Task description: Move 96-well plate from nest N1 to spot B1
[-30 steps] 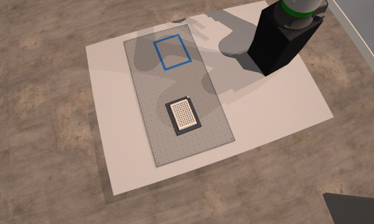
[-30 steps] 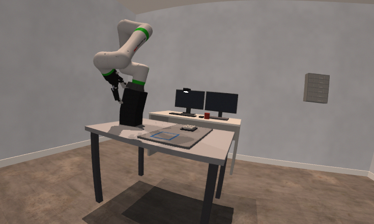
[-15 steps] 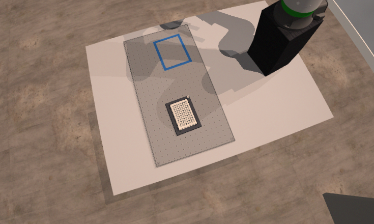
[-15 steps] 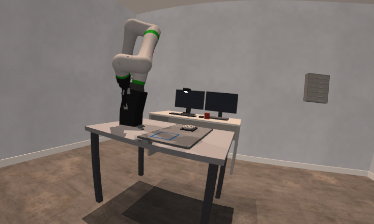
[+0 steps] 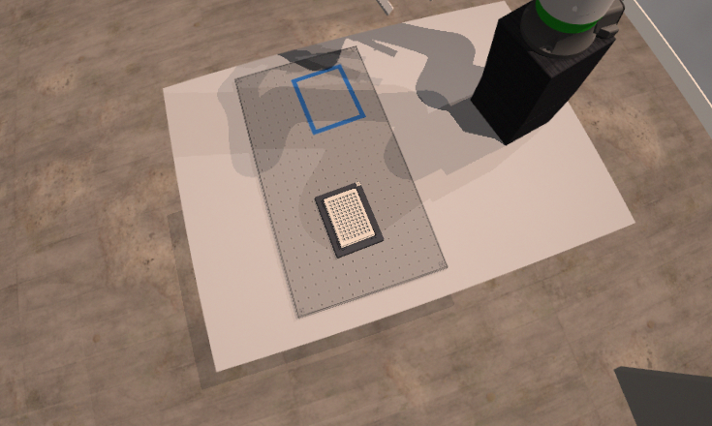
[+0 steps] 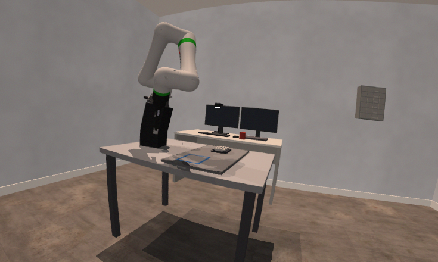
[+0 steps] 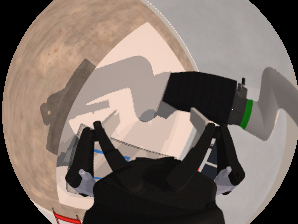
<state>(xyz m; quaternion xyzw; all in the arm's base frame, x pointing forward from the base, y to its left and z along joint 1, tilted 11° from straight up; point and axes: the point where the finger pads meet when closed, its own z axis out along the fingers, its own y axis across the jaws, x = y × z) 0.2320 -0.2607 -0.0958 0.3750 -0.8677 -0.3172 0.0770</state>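
The white 96-well plate is 45 cm to the left of my hand, 28 cm ahead of it and 18 cm below it. Round my hand: dark plate nest N1 (45 cm to the left, 28 cm ahead, 19 cm below).
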